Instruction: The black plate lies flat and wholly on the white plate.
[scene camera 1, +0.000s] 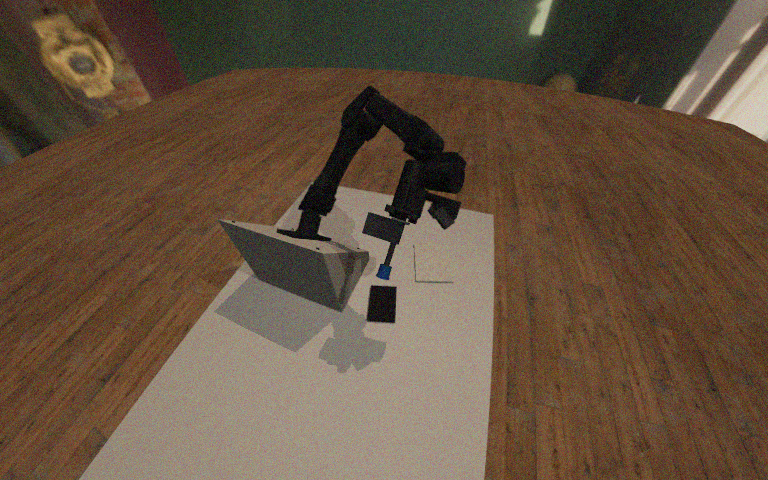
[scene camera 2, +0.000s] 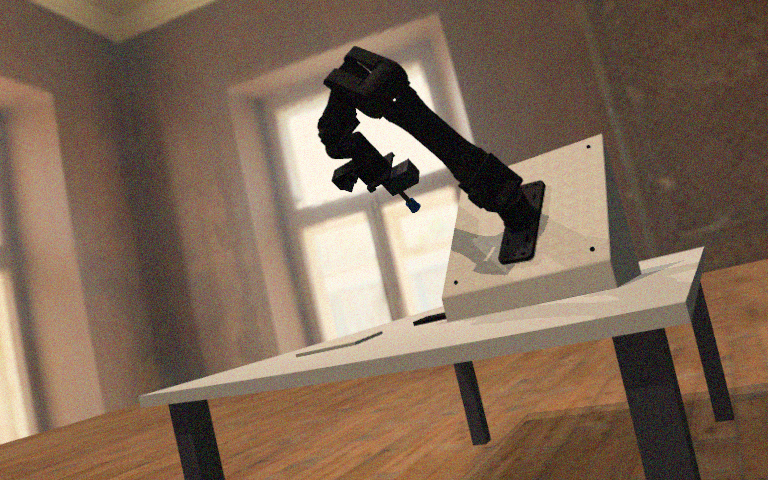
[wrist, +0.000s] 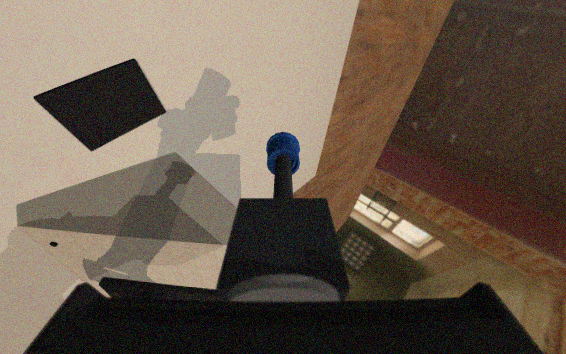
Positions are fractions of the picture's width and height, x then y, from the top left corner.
Scene:
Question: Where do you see a black plate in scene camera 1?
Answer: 0.50, 0.63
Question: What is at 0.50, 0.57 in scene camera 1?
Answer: My suction cup.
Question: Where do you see my suction cup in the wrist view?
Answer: At 0.50, 0.40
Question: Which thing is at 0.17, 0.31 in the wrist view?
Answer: A black plate.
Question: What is my suction cup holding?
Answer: Nothing.

